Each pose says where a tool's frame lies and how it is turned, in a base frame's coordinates. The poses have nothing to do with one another.
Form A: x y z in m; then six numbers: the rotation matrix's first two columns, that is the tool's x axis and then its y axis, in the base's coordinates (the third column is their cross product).
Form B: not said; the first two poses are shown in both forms.
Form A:
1: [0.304, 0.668, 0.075, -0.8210, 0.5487, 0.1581, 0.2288, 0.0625, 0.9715]
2: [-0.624, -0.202, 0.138, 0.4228, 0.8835, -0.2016, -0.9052, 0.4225, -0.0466]
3: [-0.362, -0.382, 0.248, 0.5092, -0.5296, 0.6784, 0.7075, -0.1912, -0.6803]
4: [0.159, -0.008, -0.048, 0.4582, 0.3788, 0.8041, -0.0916, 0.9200, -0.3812]
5: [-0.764, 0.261, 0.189, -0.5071, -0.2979, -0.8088, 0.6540, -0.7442, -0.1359]
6: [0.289, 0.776, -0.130, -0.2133, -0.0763, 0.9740, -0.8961, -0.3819, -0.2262]
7: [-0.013, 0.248, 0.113, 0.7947, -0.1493, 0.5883, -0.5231, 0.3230, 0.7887]
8: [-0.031, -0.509, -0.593, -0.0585, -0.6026, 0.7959, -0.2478, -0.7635, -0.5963]
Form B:
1: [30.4, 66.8, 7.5, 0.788, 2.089, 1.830]
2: [-62.4, -20.2, 13.8, -0.156, 0.154, 1.125]
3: [-36.2, -38.2, 24.8, -1.365, -0.171, -1.121]
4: [15.9, -0.8, -4.8, -0.303, -1.059, 0.295]
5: [-76.4, 26.1, 18.9, 1.091, 0.584, -2.249]
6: [28.9, 77.6, -13.0, 1.410, -1.187, 1.664]
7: [-1.3, 24.8, 11.3, 1.239, -0.644, 0.269]
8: [-3.1, -50.9, -59.3, -1.948, 0.916, -1.898]
